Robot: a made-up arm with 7 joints.
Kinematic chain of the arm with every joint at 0, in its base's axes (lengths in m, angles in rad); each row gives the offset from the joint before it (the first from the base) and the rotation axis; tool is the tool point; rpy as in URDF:
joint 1: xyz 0 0 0.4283 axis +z
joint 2: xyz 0 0 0 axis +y
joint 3: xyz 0 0 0.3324 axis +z
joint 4: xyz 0.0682 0 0 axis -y
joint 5: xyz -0.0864 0 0.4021 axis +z
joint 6: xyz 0 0 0 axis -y
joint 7: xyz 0.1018 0 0 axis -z
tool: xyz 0 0 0 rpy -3.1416 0 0
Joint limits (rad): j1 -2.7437..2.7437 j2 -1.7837..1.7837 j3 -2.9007..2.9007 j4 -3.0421..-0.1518 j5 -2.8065..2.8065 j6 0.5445..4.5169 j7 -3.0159..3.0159
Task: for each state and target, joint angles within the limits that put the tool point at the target. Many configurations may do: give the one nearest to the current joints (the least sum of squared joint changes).
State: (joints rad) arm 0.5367 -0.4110 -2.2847 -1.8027 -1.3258 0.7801 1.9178
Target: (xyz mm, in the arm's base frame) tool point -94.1 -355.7 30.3
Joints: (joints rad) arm 0.6929 -1.2353 -2.5920 -2.0979 -1.3159 0.8407 1.9178
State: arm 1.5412 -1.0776 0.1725 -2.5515 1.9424 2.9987 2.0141
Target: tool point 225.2 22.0 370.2
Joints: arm 1.0046 -0.3223 -0.5716 -2.9956 1.8629 2.7057 2.0141
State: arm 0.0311 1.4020 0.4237 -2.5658 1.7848 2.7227 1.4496
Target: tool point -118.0 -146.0 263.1
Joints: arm 0.1377 1.7837 -0.1998 -2.9691 1.7797 2.6559 1.4496
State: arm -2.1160 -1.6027 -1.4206 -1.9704 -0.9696 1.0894 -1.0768
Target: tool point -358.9 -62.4 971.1
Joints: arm -1.5594 -0.8520 -0.6390 -1.7496 -0.9682 1.3044 -1.0768
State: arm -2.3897 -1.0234 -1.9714 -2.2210 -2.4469 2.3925 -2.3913
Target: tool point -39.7 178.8 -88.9
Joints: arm -2.3774 -1.6890 -2.9007 -2.0276 -2.5064 2.1327 -2.3913
